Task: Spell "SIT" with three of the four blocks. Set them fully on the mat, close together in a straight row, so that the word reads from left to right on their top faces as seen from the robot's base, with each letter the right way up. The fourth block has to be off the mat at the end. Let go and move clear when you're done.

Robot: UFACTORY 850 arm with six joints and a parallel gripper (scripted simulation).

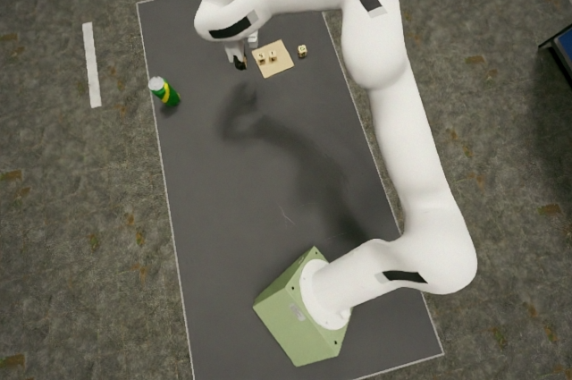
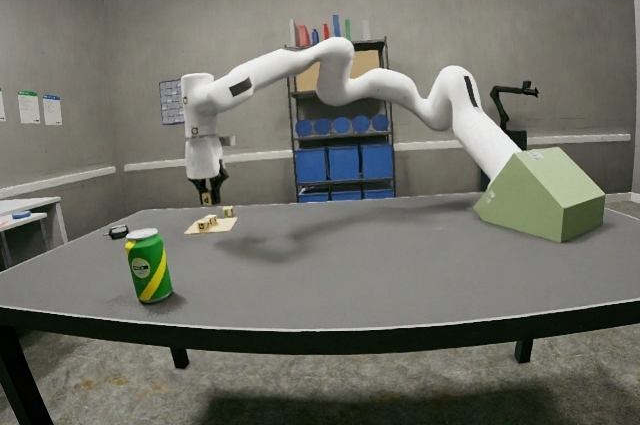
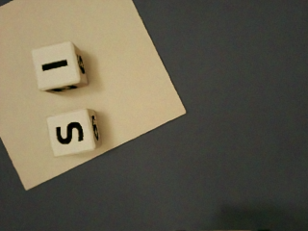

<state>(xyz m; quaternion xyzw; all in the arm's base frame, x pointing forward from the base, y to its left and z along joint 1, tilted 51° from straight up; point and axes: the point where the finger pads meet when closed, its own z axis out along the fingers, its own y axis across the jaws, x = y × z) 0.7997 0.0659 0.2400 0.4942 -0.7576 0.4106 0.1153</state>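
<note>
The tan mat is 14 cm to the right of my hand, 12 cm below it and 3 cm ahead of it. Round my hand: small black object (34 cm ahead, 11 cm to the right, 10 cm below); yellow can (31 cm to the left, 7 cm ahead, 6 cm below).
</note>
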